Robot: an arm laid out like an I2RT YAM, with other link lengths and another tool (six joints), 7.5 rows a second.
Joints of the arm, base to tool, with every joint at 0 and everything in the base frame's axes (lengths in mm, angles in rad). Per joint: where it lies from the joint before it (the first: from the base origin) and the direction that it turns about. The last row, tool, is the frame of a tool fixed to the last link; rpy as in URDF.
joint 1: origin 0 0 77.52 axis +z
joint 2: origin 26 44.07 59.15 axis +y
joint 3: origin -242.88 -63.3 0 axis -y
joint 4: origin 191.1 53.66 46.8 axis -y
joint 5: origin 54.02 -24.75 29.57 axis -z
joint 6: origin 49.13 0 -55.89 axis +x
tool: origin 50 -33 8 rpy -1.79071 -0.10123 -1.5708
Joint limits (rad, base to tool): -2.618..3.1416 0..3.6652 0..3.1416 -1.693..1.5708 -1.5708..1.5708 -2.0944..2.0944
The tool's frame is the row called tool.
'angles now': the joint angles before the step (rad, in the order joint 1, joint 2, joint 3, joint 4, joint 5, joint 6). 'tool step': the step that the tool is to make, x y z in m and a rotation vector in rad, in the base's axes. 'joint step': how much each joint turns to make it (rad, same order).
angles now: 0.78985, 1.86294, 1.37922, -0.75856, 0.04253, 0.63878
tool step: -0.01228, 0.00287, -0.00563, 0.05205, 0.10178, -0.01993
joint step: 0.00114, -0.00002, -0.01070, -0.02364, -0.09727, 0.05341
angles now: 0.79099, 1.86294, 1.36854, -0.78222, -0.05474, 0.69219
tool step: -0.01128, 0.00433, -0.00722, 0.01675, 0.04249, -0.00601
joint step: 0.02516, -0.00001, -0.03245, 0.01796, -0.03167, 0.04194
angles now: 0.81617, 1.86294, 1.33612, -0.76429, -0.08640, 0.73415
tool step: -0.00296, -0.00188, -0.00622, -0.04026, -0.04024, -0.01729
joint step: 0.02517, 0.00000, -0.04045, 0.03931, 0.06637, 0.02517
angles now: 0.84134, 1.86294, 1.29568, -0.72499, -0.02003, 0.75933
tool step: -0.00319, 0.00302, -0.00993, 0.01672, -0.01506, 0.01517
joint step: 0.01563, -0.00001, -0.05418, 0.07667, 0.00038, 0.00037
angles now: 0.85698, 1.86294, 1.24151, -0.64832, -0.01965, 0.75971
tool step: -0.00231, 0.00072, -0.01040, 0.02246, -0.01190, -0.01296
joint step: 0.00688, -0.00001, -0.05761, 0.08279, 0.00077, 0.02061
